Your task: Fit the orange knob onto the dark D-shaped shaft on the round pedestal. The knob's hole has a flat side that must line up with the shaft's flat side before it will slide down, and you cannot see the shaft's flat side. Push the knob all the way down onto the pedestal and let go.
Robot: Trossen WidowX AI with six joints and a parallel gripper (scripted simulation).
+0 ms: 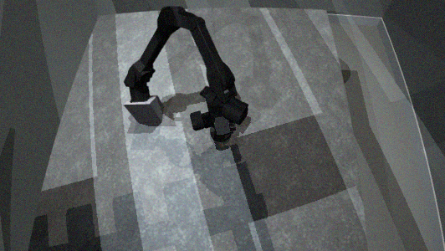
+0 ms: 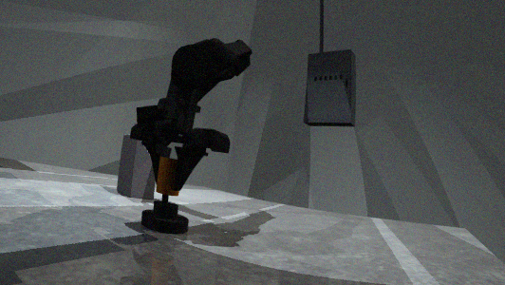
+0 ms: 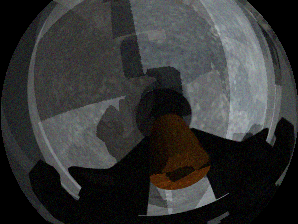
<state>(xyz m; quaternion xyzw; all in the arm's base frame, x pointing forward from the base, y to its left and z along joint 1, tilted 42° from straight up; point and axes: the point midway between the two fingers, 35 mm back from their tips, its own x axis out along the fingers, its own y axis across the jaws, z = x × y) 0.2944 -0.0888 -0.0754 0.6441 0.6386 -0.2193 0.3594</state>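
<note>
Now: the knob 20 mm above my gripper tip. The rest, counted from my gripper tip: dark pedestal 40 mm below.
</note>
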